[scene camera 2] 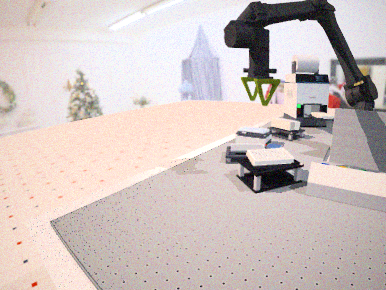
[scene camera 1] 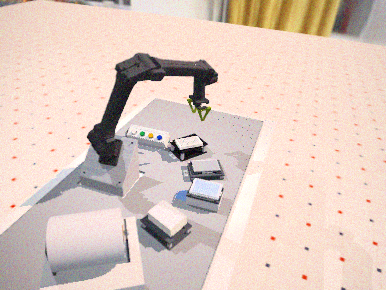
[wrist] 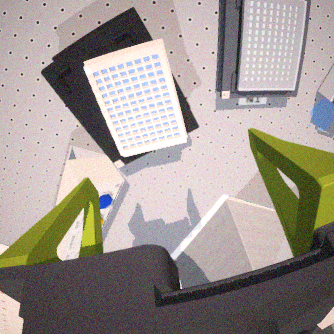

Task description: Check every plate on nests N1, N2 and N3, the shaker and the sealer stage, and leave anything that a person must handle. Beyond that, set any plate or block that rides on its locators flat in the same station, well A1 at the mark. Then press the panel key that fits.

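Observation:
A white 96-well plate [scene camera 1: 188, 142] [scene camera 2: 270, 156] [wrist: 137, 97] sits turned and tilted on a raised black nest [scene camera 2: 272, 182] [wrist: 75, 90]. A pale plate [scene camera 1: 206, 166] [scene camera 2: 247, 147] [wrist: 272, 45] lies squarely in a dark grey nest [wrist: 227, 55]. A bluish-topped plate [scene camera 1: 206, 189] [scene camera 2: 253, 132] sits on a light station behind a blue part [scene camera 1: 180, 196] [wrist: 322, 115]. A tall white block [scene camera 1: 167, 218] [scene camera 2: 285, 124] sits on a dark nest [scene camera 1: 165, 238]. Whether these last two are flat is unclear. My gripper [scene camera 1: 199, 111] [scene camera 2: 258, 101] [wrist: 168, 161] is open and empty, high above the stations.
The key panel [scene camera 1: 150, 136] [scene camera 2: 350, 185] stands beside the black nest; its blue key [scene camera 1: 159, 137] [wrist: 105, 201] shows. A white machine with a roll [scene camera 1: 87, 240] [scene camera 2: 306, 92] stands at the far end. The arm's grey base block [scene camera 1: 112, 172] [scene camera 2: 357, 137] stands across from the stations.

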